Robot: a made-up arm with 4 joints.
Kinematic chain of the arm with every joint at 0, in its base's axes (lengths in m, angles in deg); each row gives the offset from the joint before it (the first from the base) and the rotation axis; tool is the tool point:
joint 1: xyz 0 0 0.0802 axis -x
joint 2: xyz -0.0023 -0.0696 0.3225 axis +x
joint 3: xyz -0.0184 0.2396 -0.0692 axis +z
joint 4: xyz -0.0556 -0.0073 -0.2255 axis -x
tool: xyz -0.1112 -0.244 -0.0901
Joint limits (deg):
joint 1: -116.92..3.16
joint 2: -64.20..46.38
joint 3: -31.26..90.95
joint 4: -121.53..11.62
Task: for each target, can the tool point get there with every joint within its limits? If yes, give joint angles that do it. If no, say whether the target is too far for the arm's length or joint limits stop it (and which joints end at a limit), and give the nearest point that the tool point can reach.
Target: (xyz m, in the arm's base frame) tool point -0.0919 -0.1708 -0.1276
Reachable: yes | joints -31.66 -21.15 22.49 -16.07
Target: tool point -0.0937 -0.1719 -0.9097
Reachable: no: joint limits stop it (at a limit: joint 2) | nearest point -0.0525 -0.0918 -0.4485 | short by 0.470 m
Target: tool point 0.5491 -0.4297 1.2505
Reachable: no: too far | nearest point -0.0610 -0.2427 0.7413 | short by 0.816 m
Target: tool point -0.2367 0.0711 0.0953
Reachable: yes | joints -61.89 12.25 -12.39 -2.23
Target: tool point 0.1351 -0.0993 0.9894
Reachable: no: joint limits stop it (at a limit: joint 2, joint 3, joint 4) | nearest point -0.0610 -0.0765 0.7802 | short by 0.288 m
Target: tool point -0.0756 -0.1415 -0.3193
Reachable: yes | joints -57.92 -45.13 41.99 -48.07
